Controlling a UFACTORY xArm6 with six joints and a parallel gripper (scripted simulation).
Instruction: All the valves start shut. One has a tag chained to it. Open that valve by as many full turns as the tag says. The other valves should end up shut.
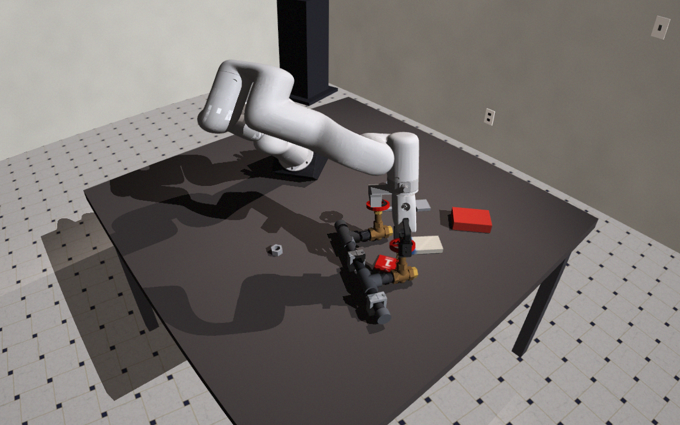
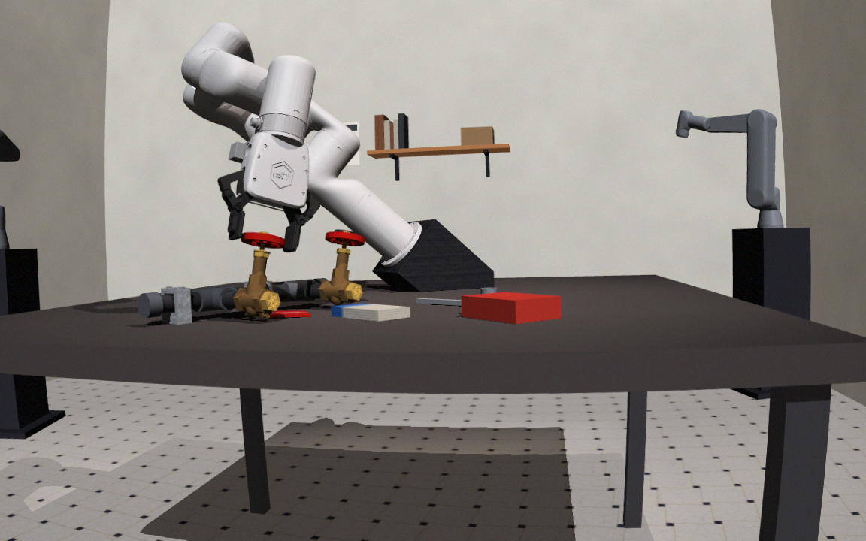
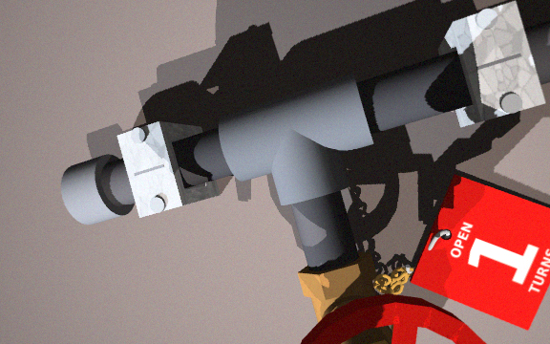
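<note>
My gripper is now 5 cm past the red tag, 2 cm to the right of it and 11 cm above it. Also, from my hand: grey nut (33 cm behind, 11 cm to the right, 11 cm below); then cable-tie box (15 cm to the left, 11 cm below); then grey flat tool (12 cm behind, 31 cm to the left, 11 cm below).
</note>
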